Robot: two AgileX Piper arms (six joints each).
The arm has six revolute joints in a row. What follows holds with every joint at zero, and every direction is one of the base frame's. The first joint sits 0.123 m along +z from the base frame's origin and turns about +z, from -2.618 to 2.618 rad. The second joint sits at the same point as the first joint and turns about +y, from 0 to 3.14 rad. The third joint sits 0.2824 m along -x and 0.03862 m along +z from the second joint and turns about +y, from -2.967 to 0 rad. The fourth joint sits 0.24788 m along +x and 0.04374 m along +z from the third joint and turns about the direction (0.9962, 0, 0.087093), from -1.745 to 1.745 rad. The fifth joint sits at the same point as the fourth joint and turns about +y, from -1.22 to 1.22 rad. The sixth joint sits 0.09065 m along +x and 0.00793 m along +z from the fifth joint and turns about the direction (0.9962, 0, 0.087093), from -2.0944 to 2.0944 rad. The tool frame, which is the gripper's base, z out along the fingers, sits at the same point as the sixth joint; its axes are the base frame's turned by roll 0, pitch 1.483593 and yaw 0 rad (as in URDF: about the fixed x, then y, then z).
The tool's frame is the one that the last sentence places.
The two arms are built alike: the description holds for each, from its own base.
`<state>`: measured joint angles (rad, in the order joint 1, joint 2, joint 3, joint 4, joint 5, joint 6); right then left.
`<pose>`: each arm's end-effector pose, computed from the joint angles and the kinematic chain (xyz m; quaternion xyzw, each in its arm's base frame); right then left.
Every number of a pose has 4 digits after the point. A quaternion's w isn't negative.
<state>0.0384 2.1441 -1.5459 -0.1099 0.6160 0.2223 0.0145 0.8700 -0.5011 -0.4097 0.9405 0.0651</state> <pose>0.4542 0.0117 0.1539 0.0528 0.9733 -0.0119 0.2232 0.1276 -0.0274 0.2355 -0.0652 0.9662 -0.1757 0.1769</pose>
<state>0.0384 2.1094 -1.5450 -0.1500 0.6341 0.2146 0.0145 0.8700 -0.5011 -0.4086 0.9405 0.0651</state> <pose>0.4515 0.0093 0.1690 0.0370 0.9715 -0.0279 0.2325 0.1276 -0.0274 0.2355 -0.0649 0.9663 -0.1753 0.1769</pose>
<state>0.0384 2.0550 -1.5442 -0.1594 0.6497 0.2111 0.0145 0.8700 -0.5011 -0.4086 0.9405 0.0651</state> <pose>0.4470 0.0084 0.1926 0.0339 0.9668 -0.0313 0.2513 0.1276 -0.0274 0.2355 -0.0649 0.9663 -0.1753 0.1769</pose>
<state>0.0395 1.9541 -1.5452 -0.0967 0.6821 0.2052 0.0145 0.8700 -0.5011 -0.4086 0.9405 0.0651</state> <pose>0.4351 0.0117 0.2355 0.0520 0.9579 -0.0054 0.2822 0.1276 -0.0274 0.2355 -0.0649 0.9663 -0.1753 0.1769</pose>
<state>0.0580 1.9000 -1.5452 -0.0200 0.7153 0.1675 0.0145 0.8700 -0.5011 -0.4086 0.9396 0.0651</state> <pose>0.4253 0.0235 0.2569 0.0471 0.9559 0.0242 0.2888 0.1277 -0.0273 0.2355 -0.0650 0.9662 -0.1752 0.1774</pose>
